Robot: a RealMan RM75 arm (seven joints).
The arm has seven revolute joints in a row. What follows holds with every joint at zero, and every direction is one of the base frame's. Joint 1 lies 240.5 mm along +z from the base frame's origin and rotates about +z. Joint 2 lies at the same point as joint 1 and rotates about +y. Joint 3 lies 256.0 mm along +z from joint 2 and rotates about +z. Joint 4 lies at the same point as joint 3 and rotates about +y. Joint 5 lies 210.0 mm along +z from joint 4 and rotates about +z. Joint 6 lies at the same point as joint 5 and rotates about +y. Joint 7 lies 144.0 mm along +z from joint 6 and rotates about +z. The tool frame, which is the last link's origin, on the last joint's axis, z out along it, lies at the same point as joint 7; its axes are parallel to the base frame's.
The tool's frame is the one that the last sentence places.
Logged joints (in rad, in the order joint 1, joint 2, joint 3, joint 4, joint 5, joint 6, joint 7), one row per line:
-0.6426, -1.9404, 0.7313, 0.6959, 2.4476, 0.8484, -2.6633
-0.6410, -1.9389, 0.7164, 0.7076, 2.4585, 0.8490, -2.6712
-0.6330, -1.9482, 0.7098, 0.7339, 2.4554, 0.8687, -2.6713
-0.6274, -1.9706, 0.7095, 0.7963, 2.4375, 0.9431, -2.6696
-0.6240, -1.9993, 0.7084, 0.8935, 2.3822, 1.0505, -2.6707
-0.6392, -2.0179, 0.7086, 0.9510, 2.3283, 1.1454, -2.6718
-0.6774, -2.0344, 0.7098, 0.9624, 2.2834, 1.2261, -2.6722
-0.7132, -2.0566, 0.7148, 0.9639, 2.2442, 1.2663, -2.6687
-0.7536, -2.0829, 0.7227, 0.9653, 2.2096, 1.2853, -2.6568
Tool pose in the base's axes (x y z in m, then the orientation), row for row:
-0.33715, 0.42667, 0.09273, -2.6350, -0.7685, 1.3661
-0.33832, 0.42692, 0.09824, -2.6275, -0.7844, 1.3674
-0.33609, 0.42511, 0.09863, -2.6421, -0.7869, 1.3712
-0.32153, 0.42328, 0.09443, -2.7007, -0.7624, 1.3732
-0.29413, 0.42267, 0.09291, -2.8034, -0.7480, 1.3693
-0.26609, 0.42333, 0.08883, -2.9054, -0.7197, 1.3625
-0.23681, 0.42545, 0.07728, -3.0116, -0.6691, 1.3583
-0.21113, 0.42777, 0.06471, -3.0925, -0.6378, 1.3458
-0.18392, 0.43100, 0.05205, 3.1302, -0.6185, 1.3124
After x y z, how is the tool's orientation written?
As angles about the fixed x, y, z axes (roll, pitch, yaw), in radians.
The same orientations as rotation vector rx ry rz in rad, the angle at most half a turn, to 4 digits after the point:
-1.6042, -1.6104, -0.3397
-1.5859, -1.6070, -0.3471
-1.5918, -1.6101, -0.3598
-1.6516, -1.6214, -0.3871
-1.7412, -1.6272, -0.4662
-1.8417, -1.6345, -0.5351
-1.9568, -1.6541, -0.5881
-2.0469, -1.6586, -0.6399
-2.1340, -1.6371, -0.6902

